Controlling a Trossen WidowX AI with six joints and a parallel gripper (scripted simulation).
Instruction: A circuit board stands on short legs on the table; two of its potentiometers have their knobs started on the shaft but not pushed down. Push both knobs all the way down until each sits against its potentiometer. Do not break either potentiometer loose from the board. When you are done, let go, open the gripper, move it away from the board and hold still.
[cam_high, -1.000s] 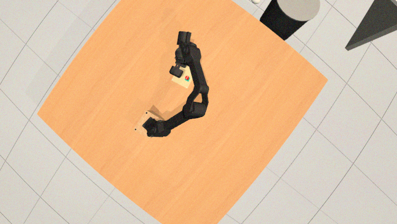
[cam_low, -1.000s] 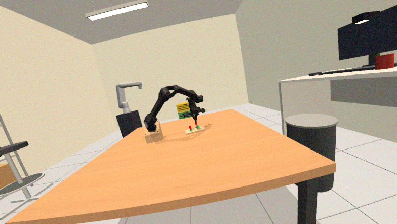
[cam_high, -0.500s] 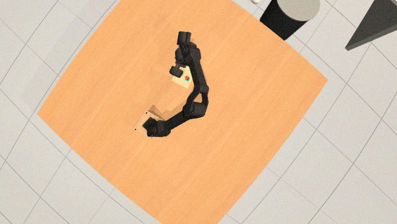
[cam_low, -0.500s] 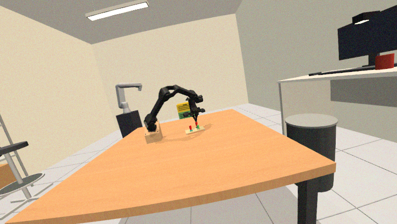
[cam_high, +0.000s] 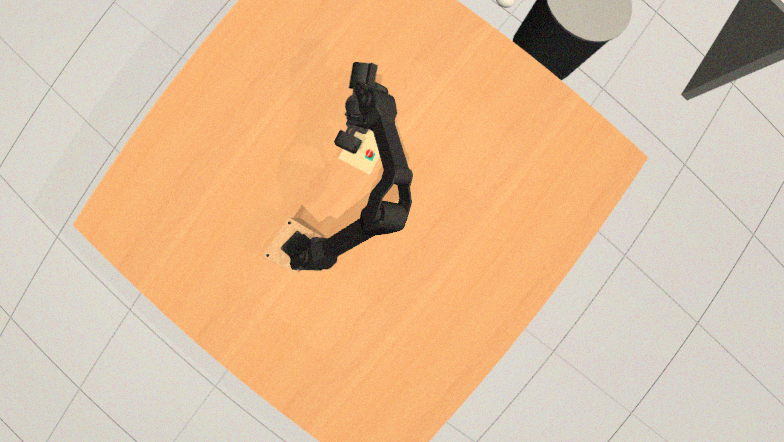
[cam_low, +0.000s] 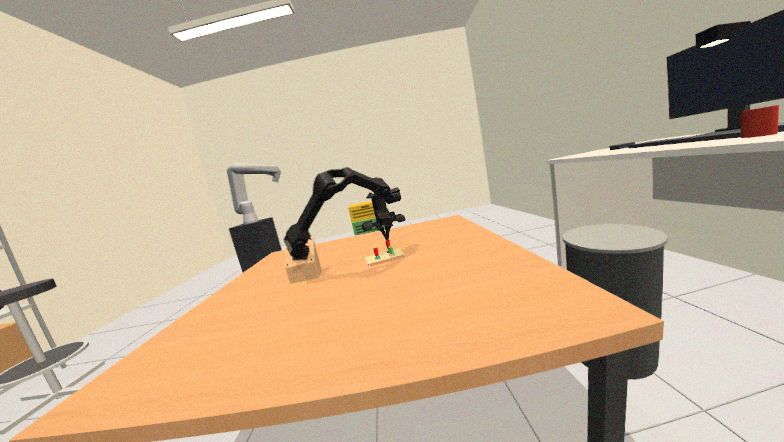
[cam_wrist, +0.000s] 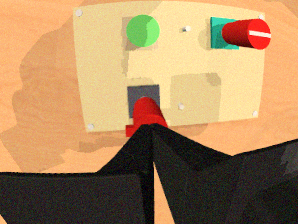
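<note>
My gripper tip is now 1 cm above the red knob.
</note>
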